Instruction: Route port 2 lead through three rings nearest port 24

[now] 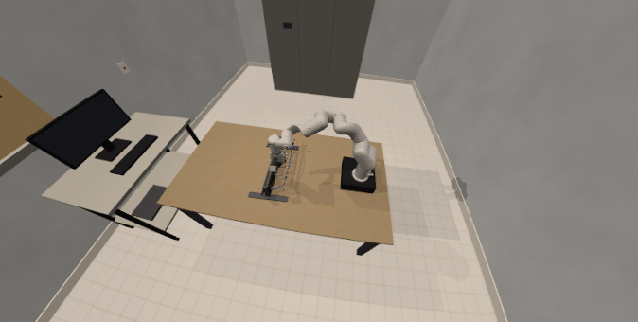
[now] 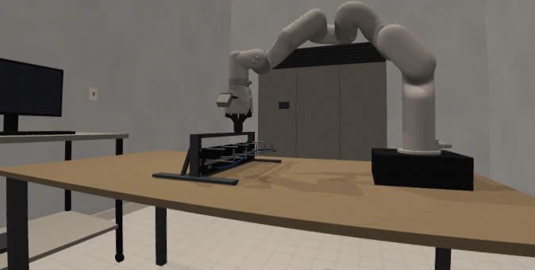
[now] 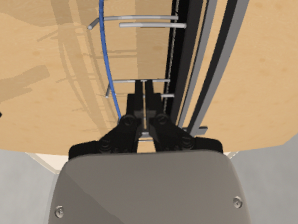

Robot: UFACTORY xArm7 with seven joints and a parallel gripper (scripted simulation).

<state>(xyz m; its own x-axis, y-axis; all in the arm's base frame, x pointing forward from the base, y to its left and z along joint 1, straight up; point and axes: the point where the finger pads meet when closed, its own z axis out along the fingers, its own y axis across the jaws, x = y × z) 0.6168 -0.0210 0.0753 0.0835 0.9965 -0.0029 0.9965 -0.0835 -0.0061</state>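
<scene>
The black rack lies 6 cm ahead of my hand, 5 cm to the right of it and 10 cm below it.
</scene>
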